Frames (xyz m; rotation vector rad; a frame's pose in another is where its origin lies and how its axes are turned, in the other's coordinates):
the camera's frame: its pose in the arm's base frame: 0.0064 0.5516 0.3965 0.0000 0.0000 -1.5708
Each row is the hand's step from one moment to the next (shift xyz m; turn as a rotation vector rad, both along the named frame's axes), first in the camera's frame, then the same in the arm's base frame.
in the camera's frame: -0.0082 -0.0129 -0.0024 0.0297 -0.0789 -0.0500
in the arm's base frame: -0.0129 0.0082 -0.0024 -0.0789 -0.0297 -0.0500
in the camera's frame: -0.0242 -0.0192 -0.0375 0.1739 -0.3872 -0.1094
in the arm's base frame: -0.0192 0.0242 -0.0375 -0.3872 -0.1739 -0.1094
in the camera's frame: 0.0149 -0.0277 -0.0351 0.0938 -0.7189 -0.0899
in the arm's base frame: -0.0277 -0.0149 -0.0351 -0.7189 -0.0938 -0.0899
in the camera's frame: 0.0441 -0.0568 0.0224 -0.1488 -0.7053 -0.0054
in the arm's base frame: -0.0568 -0.0441 0.0224 -0.7053 0.1488 -0.0054
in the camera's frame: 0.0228 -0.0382 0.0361 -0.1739 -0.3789 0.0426
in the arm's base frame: -0.0382 -0.0228 0.0361 -0.3789 0.1739 0.0426
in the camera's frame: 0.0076 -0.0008 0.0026 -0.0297 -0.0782 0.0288
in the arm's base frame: -0.0008 -0.0076 0.0026 -0.0782 0.0297 0.0288
